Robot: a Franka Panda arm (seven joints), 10 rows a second.
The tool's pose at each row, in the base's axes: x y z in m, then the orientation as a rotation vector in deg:
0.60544, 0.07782, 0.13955, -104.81, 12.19, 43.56
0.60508, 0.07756, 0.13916, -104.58, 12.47, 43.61
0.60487, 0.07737, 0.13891, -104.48, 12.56, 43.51
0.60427, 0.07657, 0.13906, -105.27, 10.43, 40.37
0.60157, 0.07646, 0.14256, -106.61, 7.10, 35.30
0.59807, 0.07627, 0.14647, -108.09, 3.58, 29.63
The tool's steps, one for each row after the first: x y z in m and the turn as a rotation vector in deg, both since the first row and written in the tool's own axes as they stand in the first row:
-0.00010, 0.00058, -0.00001, 0.26, 0.02, 0.19
-0.00016, 0.00095, -0.00005, 0.40, 0.10, 0.18
-0.00088, 0.00144, -0.00056, 0.01, 1.34, -2.84
-0.00508, 0.00007, -0.00030, -0.78, 3.45, -7.60
-0.01016, -0.00121, 0.00012, -1.80, 5.92, -12.74

